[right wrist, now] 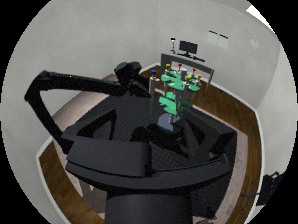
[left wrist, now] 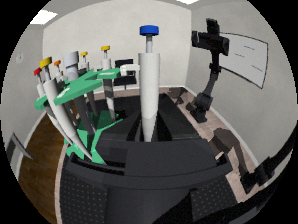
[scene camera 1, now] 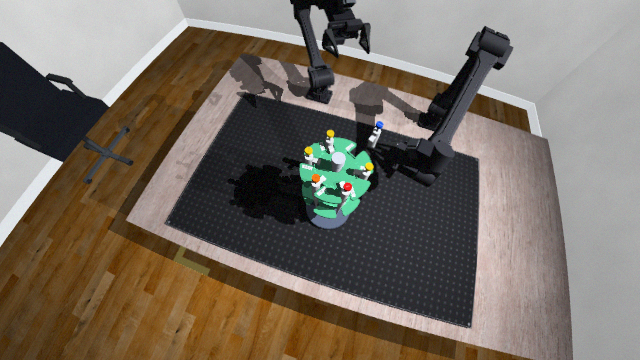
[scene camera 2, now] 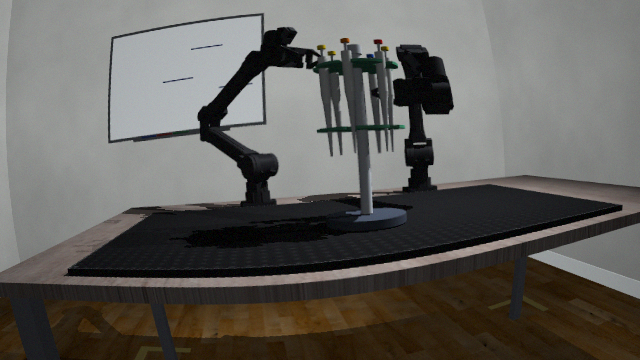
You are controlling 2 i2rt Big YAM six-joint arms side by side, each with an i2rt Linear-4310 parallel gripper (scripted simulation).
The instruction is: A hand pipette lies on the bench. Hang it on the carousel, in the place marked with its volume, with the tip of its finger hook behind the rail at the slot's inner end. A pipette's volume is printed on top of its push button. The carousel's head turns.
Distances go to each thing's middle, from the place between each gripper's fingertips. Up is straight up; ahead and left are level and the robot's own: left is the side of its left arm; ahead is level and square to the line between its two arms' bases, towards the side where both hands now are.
Now: left hand (scene camera 1: pixel 368 144) 120 mm short of the yellow-button pipette (left wrist: pixel 51 89), 20 mm to the left of it and 20 mm above it. Also, from my left hand: blue-button pipette (left wrist: pixel 148 67) (10 mm to the right, 10 mm below, 10 mm ahead).
The blue-button pipette is 210 mm ahead of my right hand (scene camera 1: pixel 354 54), 110 mm to the left of it and 160 mm below it. Round my right hand: yellow-button pipette (330 mm ahead, 90 mm to the left, 160 mm below).
